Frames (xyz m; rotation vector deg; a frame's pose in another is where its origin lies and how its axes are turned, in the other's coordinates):
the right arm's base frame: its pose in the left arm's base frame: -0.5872 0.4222 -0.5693 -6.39 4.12 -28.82
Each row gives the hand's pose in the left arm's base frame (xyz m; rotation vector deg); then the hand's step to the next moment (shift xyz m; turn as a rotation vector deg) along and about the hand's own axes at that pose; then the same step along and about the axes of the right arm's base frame.
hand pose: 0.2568 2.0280 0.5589 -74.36 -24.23 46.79
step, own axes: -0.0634 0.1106 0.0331 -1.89 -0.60 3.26
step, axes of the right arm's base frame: -0.0723 -0.0514 -0.0974 -3.36 -1.11 1.42
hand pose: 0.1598 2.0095 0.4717 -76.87 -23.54 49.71
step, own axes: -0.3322 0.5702 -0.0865 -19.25 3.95 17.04
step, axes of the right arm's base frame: -0.1118 -0.3644 -0.5456 -21.04 -15.23 1.33
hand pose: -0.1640 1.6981 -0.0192 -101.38 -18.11 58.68
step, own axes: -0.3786 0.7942 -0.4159 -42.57 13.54 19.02
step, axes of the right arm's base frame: 0.3420 -0.7384 -0.5337 -28.26 -39.47 0.97
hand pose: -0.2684 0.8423 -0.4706 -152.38 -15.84 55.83
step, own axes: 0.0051 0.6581 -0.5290 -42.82 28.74 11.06
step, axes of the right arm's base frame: 0.6956 -0.4600 0.1323 -15.13 -50.52 0.96
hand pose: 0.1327 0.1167 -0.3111 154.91 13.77 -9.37
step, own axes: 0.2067 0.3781 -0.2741 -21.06 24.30 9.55
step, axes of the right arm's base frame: 0.3384 -0.0741 0.3752 -0.77 -33.54 -0.02
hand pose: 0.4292 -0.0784 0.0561 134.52 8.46 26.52
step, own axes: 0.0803 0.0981 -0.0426 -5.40 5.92 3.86
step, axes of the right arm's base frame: 0.0565 -0.0099 0.1208 0.64 -8.79 -1.16
